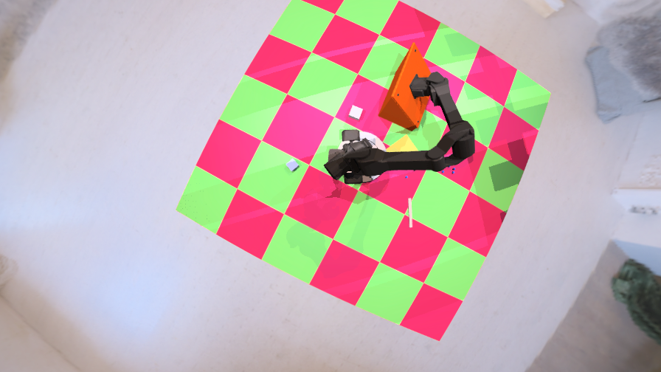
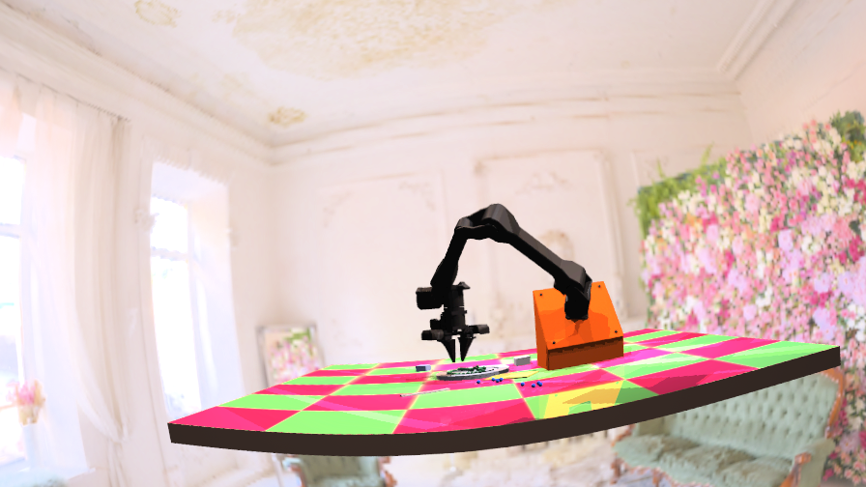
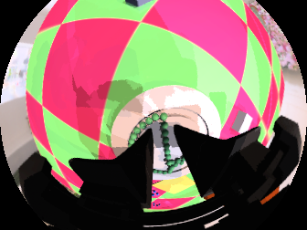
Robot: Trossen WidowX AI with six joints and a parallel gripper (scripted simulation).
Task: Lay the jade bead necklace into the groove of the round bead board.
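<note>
The round bead board lies 40 mm behind my gripper tip, 40 mm to the left of it and 30 mm below it. The rest, counted from my gripper tip: pale blue cube (130 mm ahead, 180 mm to the right, 30 mm below); then white cube (180 mm behind, 80 mm to the right, 20 mm below); then yellow patch (150 mm behind, 160 mm to the left, 40 mm below).
</note>
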